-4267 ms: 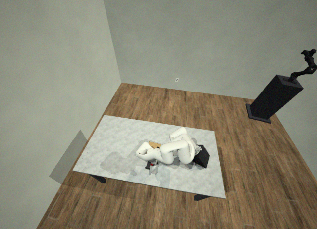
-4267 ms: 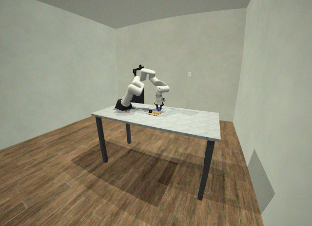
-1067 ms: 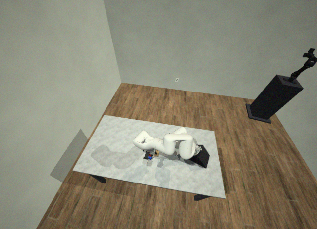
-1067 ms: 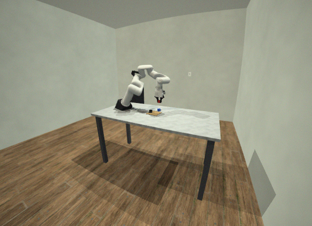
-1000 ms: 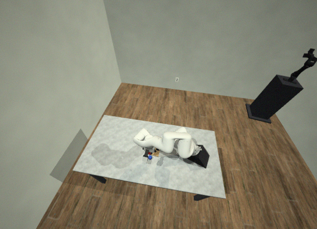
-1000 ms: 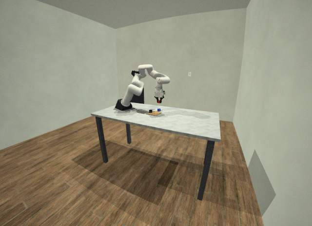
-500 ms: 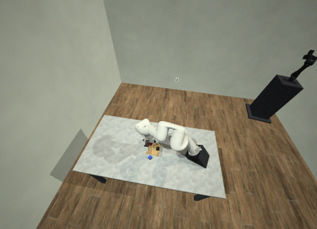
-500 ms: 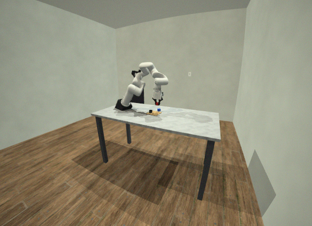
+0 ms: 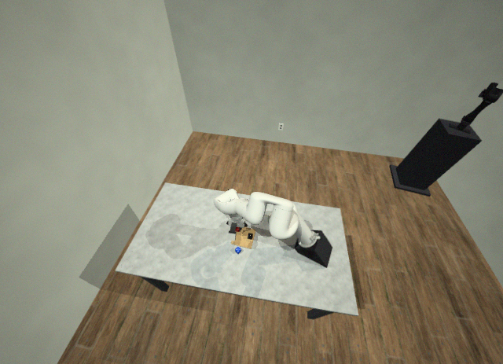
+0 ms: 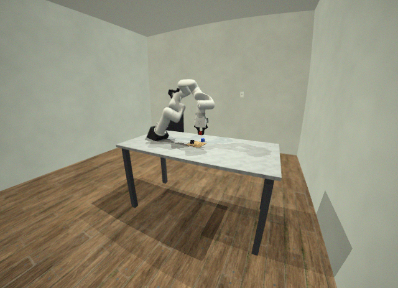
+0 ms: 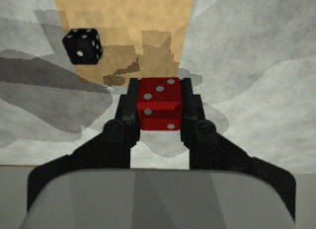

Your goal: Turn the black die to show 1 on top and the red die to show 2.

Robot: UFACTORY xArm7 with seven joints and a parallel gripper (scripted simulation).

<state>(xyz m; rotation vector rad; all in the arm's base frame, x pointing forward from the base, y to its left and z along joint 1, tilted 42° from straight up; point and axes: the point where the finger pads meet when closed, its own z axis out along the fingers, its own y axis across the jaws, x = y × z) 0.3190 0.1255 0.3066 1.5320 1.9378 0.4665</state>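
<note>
My hand is 12 cm above the tan mat, 4 cm past it and 1 cm to the left of it. Round my hand: black die: 10 cm below, 9 cm behind, 2 cm to the right; then blue die: 10 cm to the left, 10 cm below, 4 cm behind; then red die: 1 cm below.
</note>
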